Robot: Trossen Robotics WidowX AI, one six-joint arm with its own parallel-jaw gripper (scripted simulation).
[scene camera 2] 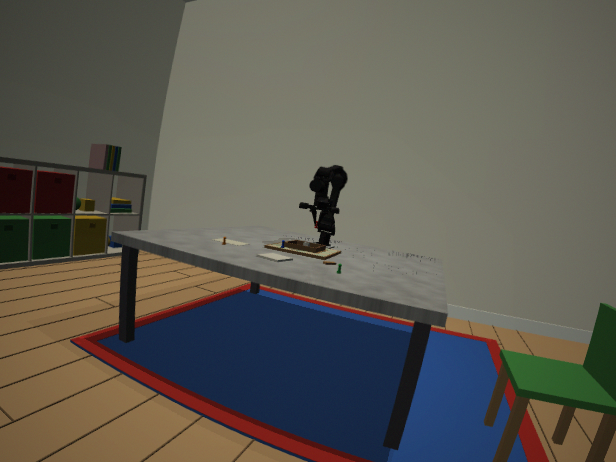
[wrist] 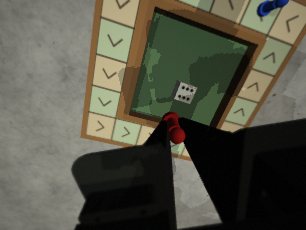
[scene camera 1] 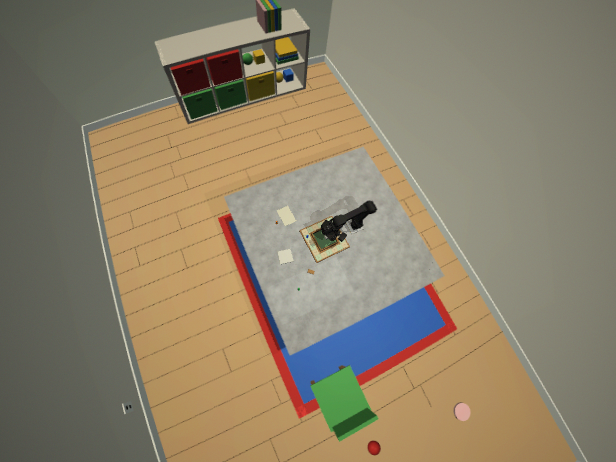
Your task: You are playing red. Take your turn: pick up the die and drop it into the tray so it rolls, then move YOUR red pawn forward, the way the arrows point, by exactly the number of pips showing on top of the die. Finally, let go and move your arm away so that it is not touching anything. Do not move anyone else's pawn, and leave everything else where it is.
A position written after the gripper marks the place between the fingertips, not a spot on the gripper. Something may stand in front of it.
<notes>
The gripper [wrist: 172,124] carries a red pawn. Also in view: a green felt tray [wrist: 174,51].
</notes>
